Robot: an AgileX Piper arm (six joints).
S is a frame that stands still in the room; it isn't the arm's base.
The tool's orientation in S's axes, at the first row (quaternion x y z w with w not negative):
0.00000 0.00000 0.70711 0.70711
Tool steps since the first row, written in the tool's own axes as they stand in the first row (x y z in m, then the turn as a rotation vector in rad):
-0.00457 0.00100 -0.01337 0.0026 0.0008 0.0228
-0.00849 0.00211 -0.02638 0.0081 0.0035 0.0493
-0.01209 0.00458 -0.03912 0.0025 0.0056 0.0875
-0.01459 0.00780 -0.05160 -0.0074 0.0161 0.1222
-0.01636 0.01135 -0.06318 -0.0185 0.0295 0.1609
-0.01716 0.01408 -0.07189 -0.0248 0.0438 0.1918
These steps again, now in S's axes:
-0.00100 -0.00457 -0.01337 -0.0008 0.0026 0.0228
-0.00211 -0.00849 -0.02638 -0.0035 0.0081 0.0493
-0.00458 -0.01209 -0.03912 -0.0056 0.0025 0.0875
-0.00780 -0.01459 -0.05160 -0.0161 -0.0074 0.1222
-0.01135 -0.01636 -0.06318 -0.0295 -0.0185 0.1609
-0.01408 -0.01716 -0.07189 -0.0438 -0.0248 0.1918

